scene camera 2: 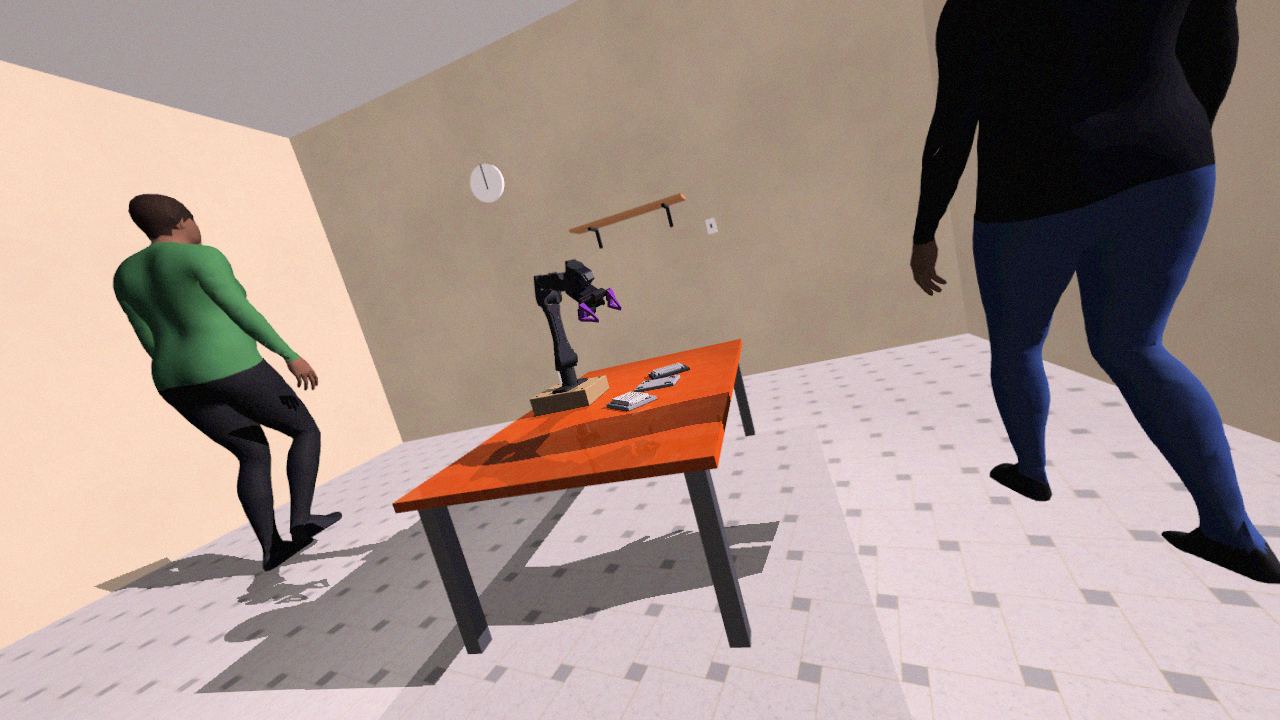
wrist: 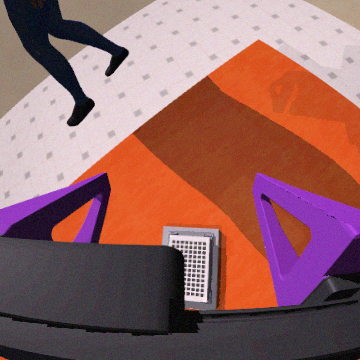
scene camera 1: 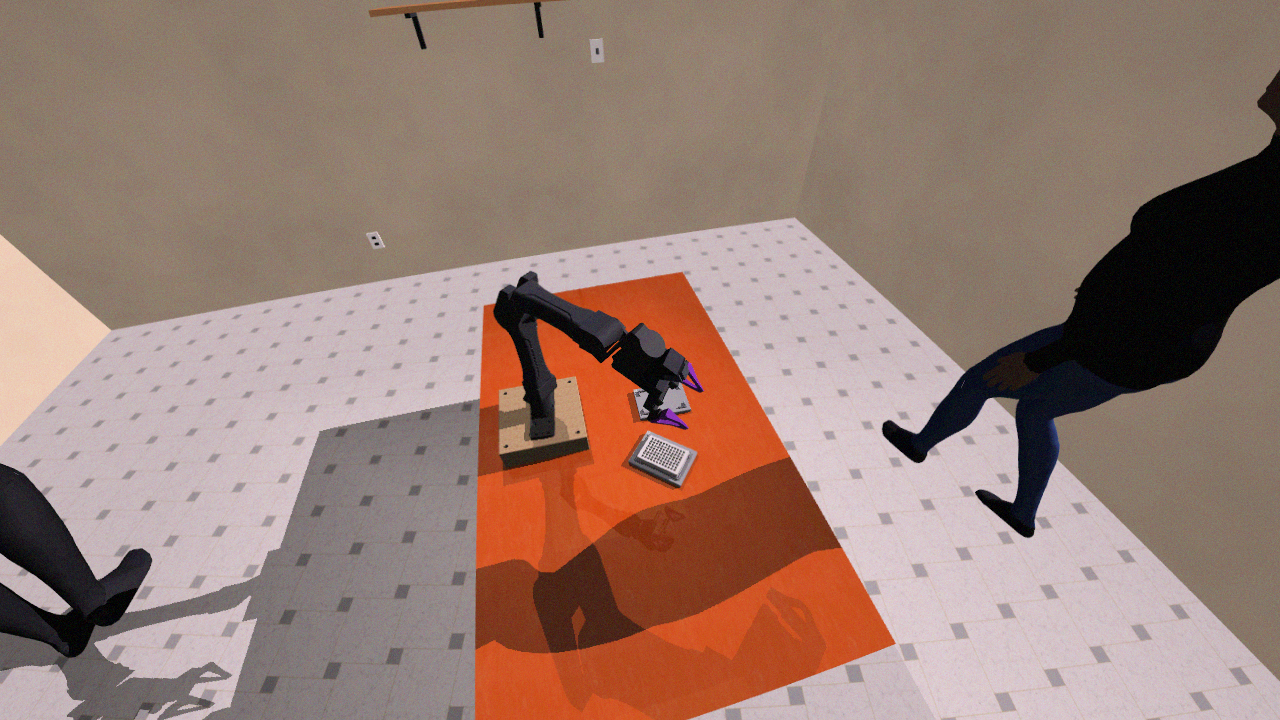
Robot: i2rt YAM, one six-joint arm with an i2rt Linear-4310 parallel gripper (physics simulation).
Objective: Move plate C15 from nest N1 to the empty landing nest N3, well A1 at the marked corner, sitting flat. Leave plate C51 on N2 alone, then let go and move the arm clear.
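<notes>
A white many-welled plate point(scene camera 1: 662, 454) point(scene camera 2: 633, 397) point(wrist: 195, 270) sits on a grey nest point(scene camera 1: 686, 471) point(wrist: 215, 265), the one nearest scene camera 1. Part of it is hidden by the gripper body in the wrist view. A bare grey nest point(scene camera 1: 642, 404) point(scene camera 2: 659, 384) lies in the middle of the row. A further nest with a plate point(scene camera 2: 669, 369) on it stands behind in scene camera 2; the arm hides it in scene camera 1. Plate and nest labels and the marked corner are too small to read. My gripper point(scene camera 1: 693, 409) point(scene camera 2: 607, 314) point(wrist: 181, 180) is open and empty, high above the table.
The arm stands on a wooden base block point(scene camera 1: 510, 411) point(scene camera 2: 546, 402) beside the nests on the orange table point(scene camera 1: 716, 626) point(scene camera 2: 572, 465). A person in blue trousers point(scene camera 1: 1042, 429) point(scene camera 2: 1029, 295) stands off one long side. A person in green point(scene camera 2: 187, 313) stands beyond the other side. Shadows cross the table.
</notes>
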